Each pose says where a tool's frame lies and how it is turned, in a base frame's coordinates. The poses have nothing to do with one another.
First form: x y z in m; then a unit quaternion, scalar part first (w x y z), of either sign.
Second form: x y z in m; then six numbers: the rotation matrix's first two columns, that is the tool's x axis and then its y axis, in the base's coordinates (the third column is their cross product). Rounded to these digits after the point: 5 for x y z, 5 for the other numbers.
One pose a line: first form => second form
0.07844, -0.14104, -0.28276, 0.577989, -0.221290, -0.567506, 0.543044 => 0.07844, -0.14104, -0.28276, -0.23392, 0.87891, 0.41568, -0.37658, 0.31227, -0.87217
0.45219, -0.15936, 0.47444, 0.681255, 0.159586, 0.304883, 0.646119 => 0.45219, -0.15936, 0.47444, -0.02085, 0.97765, -0.20918, -0.78303, 0.11412, 0.61142
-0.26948, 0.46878, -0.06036, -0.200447, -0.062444, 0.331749, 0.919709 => -0.26948, 0.46878, -0.06036, -0.91184, -0.41014, 0.01814, 0.32727, -0.69953, 0.63526
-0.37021, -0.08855, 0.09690, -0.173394, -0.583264, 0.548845, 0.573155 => -0.37021, -0.08855, 0.09690, -0.25948, -0.83901, -0.47827, -0.44148, -0.33741, 0.83142
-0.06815, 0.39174, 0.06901, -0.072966, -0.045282, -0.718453, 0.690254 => -0.06815, 0.39174, 0.06901, -0.98525, -0.03566, -0.16736, 0.16580, 0.04300, -0.98522
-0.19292, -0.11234, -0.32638, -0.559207, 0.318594, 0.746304, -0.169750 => -0.19292, -0.11234, -0.32638, -0.17157, 0.66539, 0.72651, 0.28569, 0.73937, -0.60969
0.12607, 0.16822, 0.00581, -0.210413, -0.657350, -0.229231, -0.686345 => 0.12607, 0.16822, 0.00581, -0.04723, 0.59020, 0.80587, 0.01254, -0.80636, 0.59129
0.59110, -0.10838, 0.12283, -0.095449, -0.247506, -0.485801, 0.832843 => 0.59110, -0.10838, 0.12283, -0.85926, 0.08149, -0.50501, 0.39947, -0.50977, -0.76194
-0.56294, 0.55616, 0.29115, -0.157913, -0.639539, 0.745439, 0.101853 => -0.56294, 0.55616, 0.29115, -0.13211, -0.98564, 0.10515, -0.92131, 0.16123, 0.35383
